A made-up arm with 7 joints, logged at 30 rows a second.
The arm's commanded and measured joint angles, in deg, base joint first. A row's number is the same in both.
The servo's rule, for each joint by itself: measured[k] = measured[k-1] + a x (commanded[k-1-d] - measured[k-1]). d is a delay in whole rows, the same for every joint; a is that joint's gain. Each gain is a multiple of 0.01, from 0.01 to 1. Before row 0 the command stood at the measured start. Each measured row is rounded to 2 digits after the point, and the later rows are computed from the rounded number. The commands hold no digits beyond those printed.
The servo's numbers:
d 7
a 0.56 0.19 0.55 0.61 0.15 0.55 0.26
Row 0, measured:
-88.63, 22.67, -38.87, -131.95, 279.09, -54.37, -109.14
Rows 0 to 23, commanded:
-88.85, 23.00, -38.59, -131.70, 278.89, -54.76, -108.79
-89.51, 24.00, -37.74, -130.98, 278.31, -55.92, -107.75
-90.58, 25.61, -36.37, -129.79, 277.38, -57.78, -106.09
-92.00, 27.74, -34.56, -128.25, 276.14, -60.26, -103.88
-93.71, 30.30, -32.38, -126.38, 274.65, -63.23, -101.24
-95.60, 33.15, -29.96, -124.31, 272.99, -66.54, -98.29
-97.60, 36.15, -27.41, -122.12, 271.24, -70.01, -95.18
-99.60, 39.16, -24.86, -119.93, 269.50, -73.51, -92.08
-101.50, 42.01, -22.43, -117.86, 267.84, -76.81, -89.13
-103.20, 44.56, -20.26, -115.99, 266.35, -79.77, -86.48
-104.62, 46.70, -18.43, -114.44, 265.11, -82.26, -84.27
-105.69, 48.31, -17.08, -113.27, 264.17, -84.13, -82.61
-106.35, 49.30, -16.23, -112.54, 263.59, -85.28, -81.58
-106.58, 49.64, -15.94, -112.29, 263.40, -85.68, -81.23
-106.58, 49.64, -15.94, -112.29, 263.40, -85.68, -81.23
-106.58, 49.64, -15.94, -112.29, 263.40, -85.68, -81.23
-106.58, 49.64, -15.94, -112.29, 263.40, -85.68, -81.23
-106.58, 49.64, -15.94, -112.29, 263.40, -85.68, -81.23
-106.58, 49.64, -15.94, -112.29, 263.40, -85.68, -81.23
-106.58, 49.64, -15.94, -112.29, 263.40, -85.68, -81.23
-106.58, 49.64, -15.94, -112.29, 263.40, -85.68, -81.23
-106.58, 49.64, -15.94, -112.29, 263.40, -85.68, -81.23
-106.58, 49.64, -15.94, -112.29, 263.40, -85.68, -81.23
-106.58, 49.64, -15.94, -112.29, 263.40, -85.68, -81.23
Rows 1 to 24, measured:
-88.63, 22.67, -38.87, -131.95, 279.09, -54.37, -109.14
-88.63, 22.67, -38.87, -131.95, 279.09, -54.37, -109.14
-88.63, 22.67, -38.87, -131.95, 279.09, -54.37, -109.14
-88.63, 22.67, -38.87, -131.95, 279.09, -54.37, -109.14
-88.63, 22.67, -38.87, -131.95, 279.09, -54.37, -109.14
-88.63, 22.67, -38.87, -131.95, 279.09, -54.37, -109.14
-88.63, 22.67, -38.87, -131.95, 279.09, -54.37, -109.14
-88.75, 22.73, -38.72, -131.80, 279.06, -54.58, -109.05
-89.18, 22.97, -38.18, -131.30, 278.95, -55.32, -108.71
-89.96, 23.47, -37.18, -130.38, 278.71, -56.67, -108.03
-91.10, 24.28, -35.74, -129.08, 278.32, -58.64, -106.95
-92.56, 25.42, -33.89, -127.43, 277.77, -61.16, -105.47
-94.26, 26.89, -31.73, -125.53, 277.05, -64.12, -103.60
-96.13, 28.65, -29.35, -123.45, 276.18, -67.36, -101.41
-98.07, 30.65, -26.88, -121.30, 275.18, -70.74, -98.98
-99.99, 32.81, -24.43, -119.20, 274.08, -74.08, -96.42
-101.79, 35.04, -22.14, -117.24, 272.92, -77.21, -93.84
-103.37, 37.26, -20.10, -115.53, 271.75, -79.99, -91.35
-104.67, 39.36, -18.44, -114.15, 270.61, -82.27, -89.08
-105.61, 41.25, -17.22, -113.17, 269.56, -83.93, -87.13
-106.15, 42.84, -16.52, -112.63, 268.64, -84.89, -85.60
-106.39, 44.13, -16.20, -112.42, 267.85, -85.32, -84.46
-106.50, 45.18, -16.06, -112.34, 267.18, -85.52, -83.62
-106.54, 46.03, -15.99, -112.31, 266.61, -85.61, -83.00

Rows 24 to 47, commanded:
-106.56, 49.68, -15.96, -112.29, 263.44, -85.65, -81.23
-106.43, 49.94, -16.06, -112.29, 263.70, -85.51, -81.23
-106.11, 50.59, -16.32, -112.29, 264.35, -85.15, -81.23
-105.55, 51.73, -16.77, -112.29, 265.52, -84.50, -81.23
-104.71, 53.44, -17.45, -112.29, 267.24, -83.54, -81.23
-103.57, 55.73, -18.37, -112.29, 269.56, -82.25, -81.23
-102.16, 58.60, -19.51, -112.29, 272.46, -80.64, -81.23
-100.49, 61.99, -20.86, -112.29, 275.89, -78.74, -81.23
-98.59, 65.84, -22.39, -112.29, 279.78, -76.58, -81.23
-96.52, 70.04, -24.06, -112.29, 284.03, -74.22, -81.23
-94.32, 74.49, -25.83, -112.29, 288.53, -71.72, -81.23
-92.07, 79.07, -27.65, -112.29, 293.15, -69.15, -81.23
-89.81, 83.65, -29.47, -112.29, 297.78, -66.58, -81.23
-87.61, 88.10, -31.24, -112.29, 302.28, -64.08, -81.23
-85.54, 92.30, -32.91, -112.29, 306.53, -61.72, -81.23
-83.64, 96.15, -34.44, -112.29, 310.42, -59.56, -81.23
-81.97, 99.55, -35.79, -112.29, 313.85, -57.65, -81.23
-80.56, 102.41, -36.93, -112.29, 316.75, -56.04, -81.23
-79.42, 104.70, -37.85, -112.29, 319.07, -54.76, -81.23
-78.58, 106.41, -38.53, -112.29, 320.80, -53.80, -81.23
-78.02, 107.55, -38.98, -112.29, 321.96, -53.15, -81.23
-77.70, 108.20, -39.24, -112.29, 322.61, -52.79, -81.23
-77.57, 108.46, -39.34, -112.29, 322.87, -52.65, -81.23
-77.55, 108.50, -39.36, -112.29, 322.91, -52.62, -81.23
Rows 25 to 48, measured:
-106.56, 46.72, -15.96, -112.30, 266.13, -85.65, -82.54
-106.57, 47.27, -15.95, -112.29, 265.72, -85.67, -82.20
-106.58, 47.72, -15.94, -112.29, 265.37, -85.68, -81.95
-106.58, 48.08, -15.94, -112.29, 265.07, -85.68, -81.76
-106.58, 48.38, -15.94, -112.29, 264.82, -85.68, -81.62
-106.58, 48.62, -15.94, -112.29, 264.61, -85.68, -81.52
-106.58, 48.81, -15.94, -112.29, 264.43, -85.68, -81.44
-106.57, 48.98, -15.95, -112.29, 264.28, -85.66, -81.39
-106.49, 49.16, -16.01, -112.29, 264.19, -85.58, -81.35
-106.28, 49.43, -16.18, -112.29, 264.21, -85.34, -81.32
-105.87, 49.87, -16.50, -112.29, 264.41, -84.88, -81.30
-105.22, 50.55, -17.02, -112.29, 264.83, -84.14, -81.28
-104.30, 51.53, -17.76, -112.29, 265.54, -83.10, -81.27
-103.10, 52.87, -18.72, -112.29, 266.58, -81.75, -81.26
-101.64, 54.60, -19.90, -112.29, 267.98, -80.09, -81.25
-99.93, 56.74, -21.27, -112.29, 269.75, -78.16, -81.24
-98.02, 59.27, -22.80, -112.29, 271.89, -75.99, -81.24
-95.95, 62.16, -24.47, -112.29, 274.39, -73.64, -81.24
-93.78, 65.37, -26.22, -112.29, 277.20, -71.17, -81.24
-91.56, 68.84, -28.01, -112.29, 280.29, -68.65, -81.24
-89.35, 72.50, -29.79, -112.29, 283.59, -66.14, -81.24
-87.22, 76.26, -31.51, -112.29, 287.03, -63.71, -81.24
-85.22, 80.04, -33.12, -112.29, 290.54, -61.43, -81.24
-83.40, 83.75, -34.59, -112.29, 294.04, -59.35, -81.24

